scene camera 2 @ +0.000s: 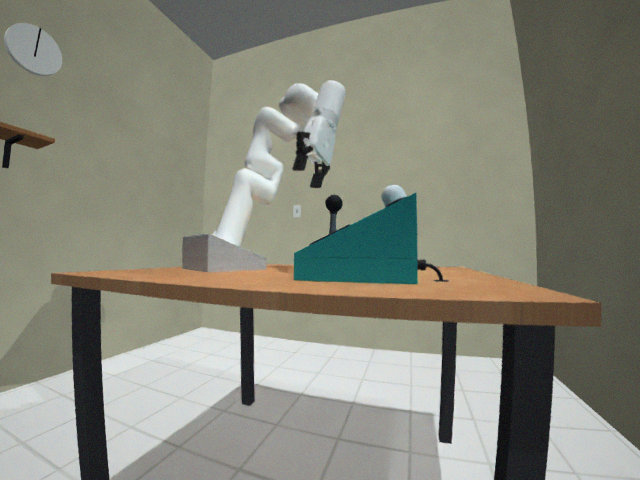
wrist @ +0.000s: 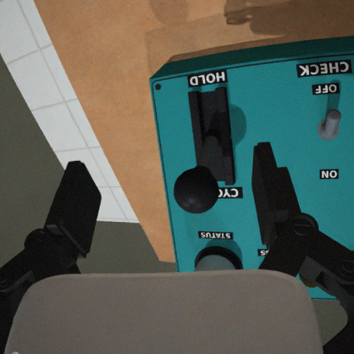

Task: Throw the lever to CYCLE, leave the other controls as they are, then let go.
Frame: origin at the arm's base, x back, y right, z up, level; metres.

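Where they show: gripper, fingertip midpoint: (scene camera 2: 307,179); arm's base, origin of the base link: (scene camera 2: 225,247).
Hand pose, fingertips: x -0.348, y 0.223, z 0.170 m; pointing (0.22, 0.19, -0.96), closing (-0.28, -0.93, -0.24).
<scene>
Each offset is from my fingertips to the top centre of the thing. "*": to the spot under its first point. Level surfaces: height alone.
The lever's black ball knob {dx -0.071, dy +0.034, dz -0.051 m} (scene camera 2: 333,203) (wrist: 196,189) covers part of the CYCLE label (wrist: 233,193) in the wrist view. Its shaft {dx -0.070, dy +0.034, dz -0.084 m} (scene camera 2: 332,222) (wrist: 210,151) rises from about the middle of the slot and stands nearly plumb over the sloping panel in the scene view. The HOLD label (wrist: 207,78) is at the slot's other end. I cannot tell whether the lever is fully at CYCLE. My gripper (scene camera 2: 307,177) (wrist: 169,170) is open and empty, above the knob and apart from it, towards the arm's side in the scene view.
The teal console (scene camera 2: 361,248) (wrist: 285,150) stands on the wooden table {dz -0.247 m} (scene camera 2: 232,286) (wrist: 100,90). The CHECK toggle (wrist: 330,124) leans towards OFF. A pale dome lamp {* dx -0.205, dy +0.091, dz -0.066 m} (scene camera 2: 393,194) (wrist: 217,263) sits by STATUS. A black cable {* dx -0.296, dy +0.058, dz -0.223 m} (scene camera 2: 435,269) leaves the console's tall end.
</scene>
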